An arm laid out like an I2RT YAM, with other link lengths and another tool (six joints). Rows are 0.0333 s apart.
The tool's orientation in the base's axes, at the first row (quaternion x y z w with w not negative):
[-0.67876, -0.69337, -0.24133, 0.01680]
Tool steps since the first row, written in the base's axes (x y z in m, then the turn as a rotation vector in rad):
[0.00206, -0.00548, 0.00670, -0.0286, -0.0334, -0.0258]
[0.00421, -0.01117, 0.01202, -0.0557, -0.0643, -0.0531]
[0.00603, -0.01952, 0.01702, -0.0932, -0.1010, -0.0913]
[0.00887, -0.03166, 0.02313, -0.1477, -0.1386, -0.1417]
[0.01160, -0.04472, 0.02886, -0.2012, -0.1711, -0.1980]
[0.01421, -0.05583, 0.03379, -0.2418, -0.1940, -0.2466]
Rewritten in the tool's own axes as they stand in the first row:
[-0.00292, 0.00425, -0.00725, -0.0380, -0.0339, 0.0021]
[-0.00653, 0.00817, -0.01332, -0.0743, -0.0670, 0.0069]
[-0.01271, 0.01177, -0.02017, -0.1190, -0.1131, 0.0161]
[-0.02212, 0.01683, -0.02904, -0.1675, -0.1792, 0.0306]
[-0.03251, 0.02171, -0.03794, -0.2134, -0.2463, 0.0524]
[-0.04135, 0.02614, -0.04547, -0.2487, -0.2991, 0.0748]

